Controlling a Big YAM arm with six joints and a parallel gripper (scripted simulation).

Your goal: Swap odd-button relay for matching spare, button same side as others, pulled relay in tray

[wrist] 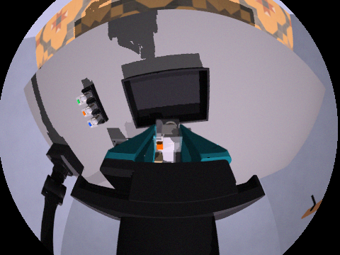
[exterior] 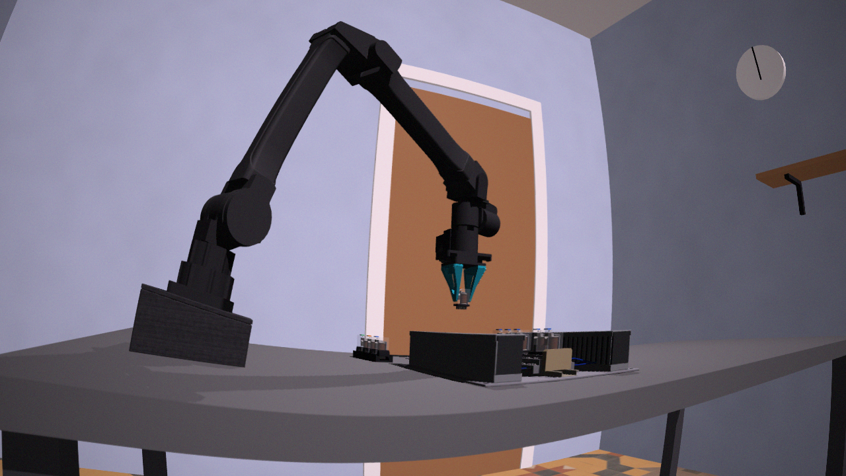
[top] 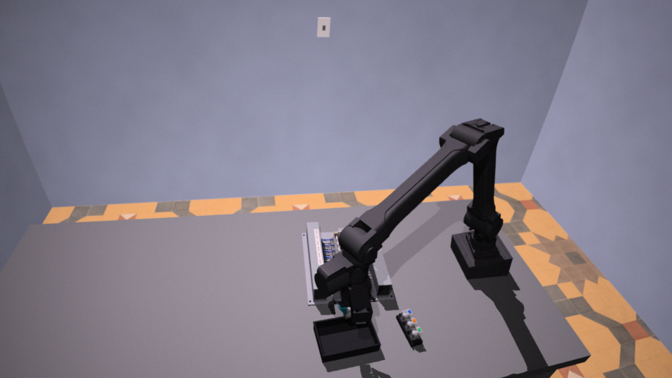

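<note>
My hand is 120 mm above the black tray.
</note>
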